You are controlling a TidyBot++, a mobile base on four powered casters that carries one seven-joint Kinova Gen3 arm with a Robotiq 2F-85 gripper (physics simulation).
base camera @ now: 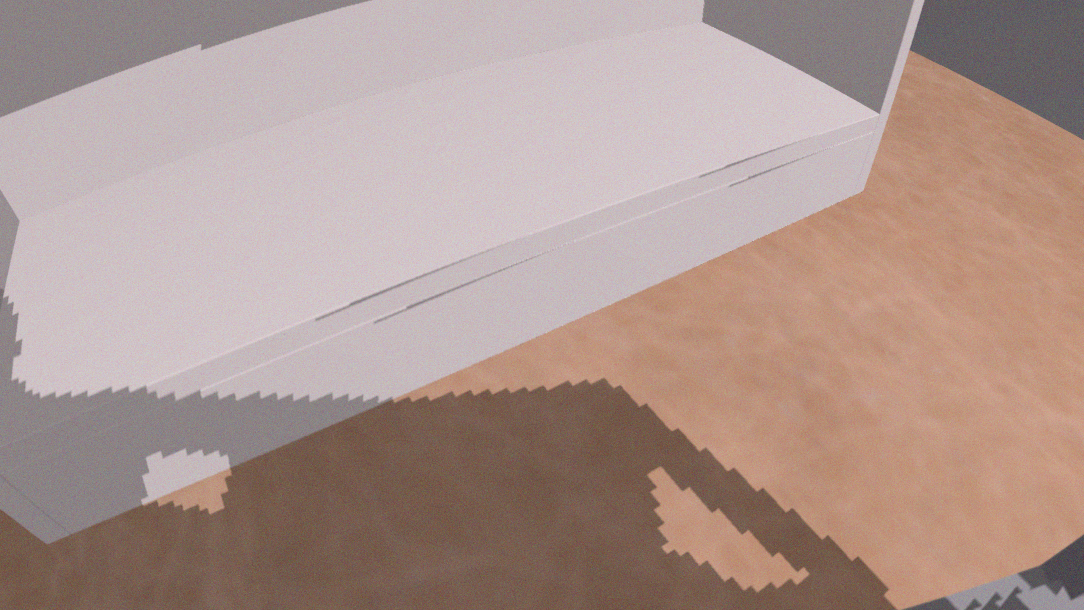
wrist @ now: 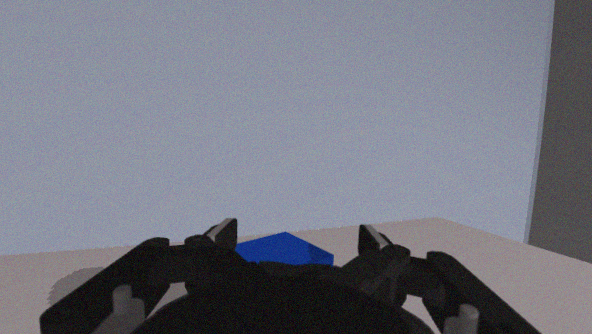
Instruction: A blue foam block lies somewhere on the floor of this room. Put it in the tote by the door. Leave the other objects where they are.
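Frame: origin at the arm's base, x left, y ahead, z down, level; centimetres.
Seen in the pictures: gripper, fingertip midpoint: (wrist: 297, 234).
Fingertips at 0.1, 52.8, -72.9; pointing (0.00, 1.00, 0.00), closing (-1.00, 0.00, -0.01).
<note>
A point is followed by its place in that frame, as x, y, z.
A blue foam block (wrist: 284, 248) {1.1, 54.9, -70.9} rests on a pale flat surface (wrist: 435, 237) {-21.3, 71.8, -66.4} in the wrist view. Its top and part of its right side show; its lower part is hidden behind the gripper's dark body. My gripper (wrist: 297, 234) {0.1, 52.8, -72.9} is open, its fingertips well apart, one to the left and one to the right of the block in the picture. A gap shows between the block and the right fingertip; the block's left end meets the left fingertip in the picture, and whether they touch I cannot tell. The tote does not show in either view.
A white shelf unit (base camera: 469, 174) {1.2, 49.7, 29.6} with a low board and front panel fills much of the base view. Brown floor (base camera: 909, 341) {-33.4, 37.6, 39.6} lies in front and to its right, with a dark shadow across it. A pale blue-grey wall (wrist: 300, 100) {0.9, 74.8, -86.9} stands behind the block.
</note>
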